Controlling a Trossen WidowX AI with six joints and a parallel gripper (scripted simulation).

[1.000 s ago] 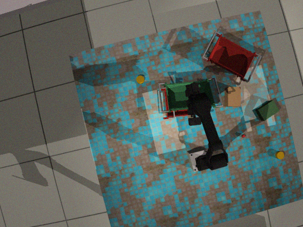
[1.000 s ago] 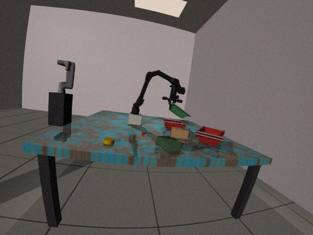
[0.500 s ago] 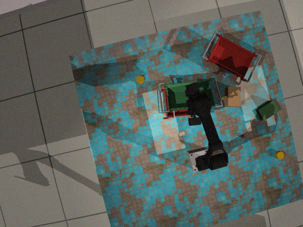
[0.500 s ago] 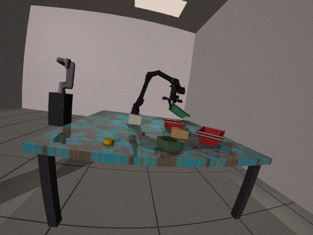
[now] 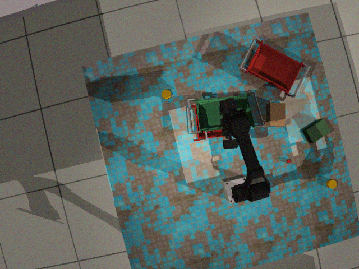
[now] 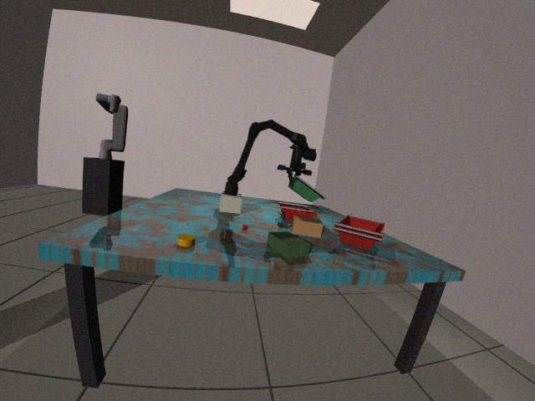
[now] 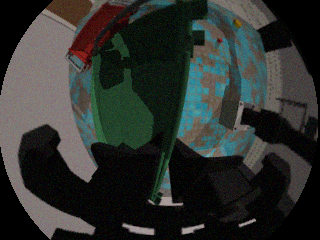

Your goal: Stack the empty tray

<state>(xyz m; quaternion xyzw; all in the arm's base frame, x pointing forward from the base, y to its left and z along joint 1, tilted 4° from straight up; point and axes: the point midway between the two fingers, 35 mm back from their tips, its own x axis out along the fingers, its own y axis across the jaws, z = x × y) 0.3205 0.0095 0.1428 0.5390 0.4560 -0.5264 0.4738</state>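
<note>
Now: gripper tip 70 mm short of the green tray and 10 mm to the left of it. From my gripper tip the other things lie so: tan box (310 mm to the right, 150 mm below, 10 mm ahead); small red cube (330 mm to the right, 250 mm behind, 170 mm below); green block (510 mm to the right, 160 mm below, 130 mm behind).
</note>
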